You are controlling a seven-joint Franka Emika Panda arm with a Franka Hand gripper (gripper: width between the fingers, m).
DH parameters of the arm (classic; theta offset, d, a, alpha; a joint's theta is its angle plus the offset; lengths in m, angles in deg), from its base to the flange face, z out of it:
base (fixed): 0 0 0 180
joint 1: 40.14 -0.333 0 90
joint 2: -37.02 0 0 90
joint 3: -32.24 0.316 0.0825 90
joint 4: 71.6 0 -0.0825 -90
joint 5: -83.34 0.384 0 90
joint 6: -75.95 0 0.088 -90
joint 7: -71.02 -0.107 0 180
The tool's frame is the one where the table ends.
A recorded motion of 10 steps. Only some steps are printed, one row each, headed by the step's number.
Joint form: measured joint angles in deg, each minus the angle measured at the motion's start. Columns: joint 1, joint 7, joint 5, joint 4, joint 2, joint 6, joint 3.
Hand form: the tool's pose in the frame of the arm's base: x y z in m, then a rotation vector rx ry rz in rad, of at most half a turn. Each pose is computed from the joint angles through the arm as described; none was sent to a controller.
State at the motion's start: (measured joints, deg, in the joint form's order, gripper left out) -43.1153 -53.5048 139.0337 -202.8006 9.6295 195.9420 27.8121
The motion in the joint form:
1: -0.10 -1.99 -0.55 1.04 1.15 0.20 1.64
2: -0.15 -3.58 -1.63 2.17 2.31 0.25 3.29
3: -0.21 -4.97 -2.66 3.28 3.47 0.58 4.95
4: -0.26 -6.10 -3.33 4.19 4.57 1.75 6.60
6: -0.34 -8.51 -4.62 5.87 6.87 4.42 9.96
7: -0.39 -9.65 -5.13 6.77 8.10 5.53 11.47
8: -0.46 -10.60 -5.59 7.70 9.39 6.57 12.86
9: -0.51 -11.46 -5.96 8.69 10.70 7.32 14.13
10: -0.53 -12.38 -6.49 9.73 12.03 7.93 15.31
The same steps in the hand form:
1: 0.4460 0.0387 0.5832 -0.6368 2.2689 0.8933
2: 0.4510 0.0534 0.5832 -0.6570 2.2965 0.8858
3: 0.4559 0.0680 0.5832 -0.6775 2.3195 0.8736
4: 0.4610 0.0815 0.5828 -0.6873 2.3329 0.8549
6: 0.4707 0.1091 0.5802 -0.7001 2.3573 0.8195
7: 0.4754 0.1223 0.5784 -0.7052 2.3675 0.8091
8: 0.4802 0.1349 0.5763 -0.7120 2.3753 0.8007
9: 0.4848 0.1469 0.5741 -0.7198 2.3826 0.7979
10: 0.4894 0.1581 0.5719 -0.7276 2.3912 0.7950

